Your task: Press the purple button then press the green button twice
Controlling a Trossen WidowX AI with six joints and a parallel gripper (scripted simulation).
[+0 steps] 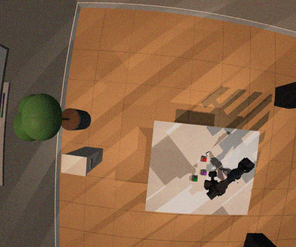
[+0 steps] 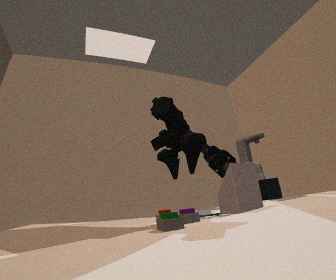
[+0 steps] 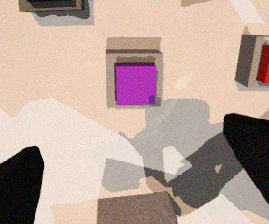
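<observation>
Now: gripper tip 10 mm to the left of the purple button and 100 mm above it. Round my gripper tip: red button: 20 mm ahead, 140 mm to the right, 100 mm below; green button: 80 mm ahead, 60 mm to the left, 100 mm below.
</observation>
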